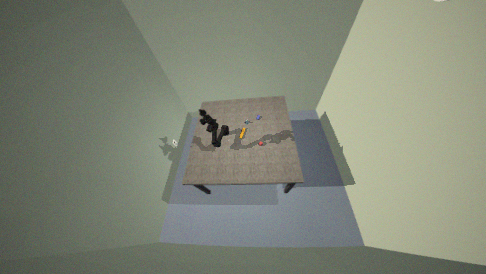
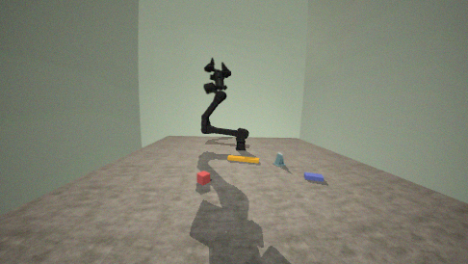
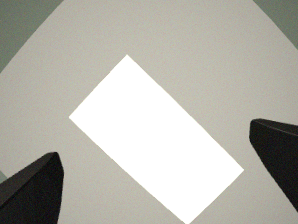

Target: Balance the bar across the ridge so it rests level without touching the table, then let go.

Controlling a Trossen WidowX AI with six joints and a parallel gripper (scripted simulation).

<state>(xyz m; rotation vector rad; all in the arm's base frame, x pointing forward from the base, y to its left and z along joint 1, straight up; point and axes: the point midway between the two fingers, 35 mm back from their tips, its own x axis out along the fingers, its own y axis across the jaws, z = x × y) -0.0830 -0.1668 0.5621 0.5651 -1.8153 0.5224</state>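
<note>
The yellow bar lies 590 mm below my gripper tip, 310 mm ahead of it and 160 mm to the left of it. Also, from my gripper tip: flat blue block: 590 mm below, 520 mm ahead, 410 mm to the left; then red cube: 580 mm below, 530 mm ahead, 20 mm to the right.
</note>
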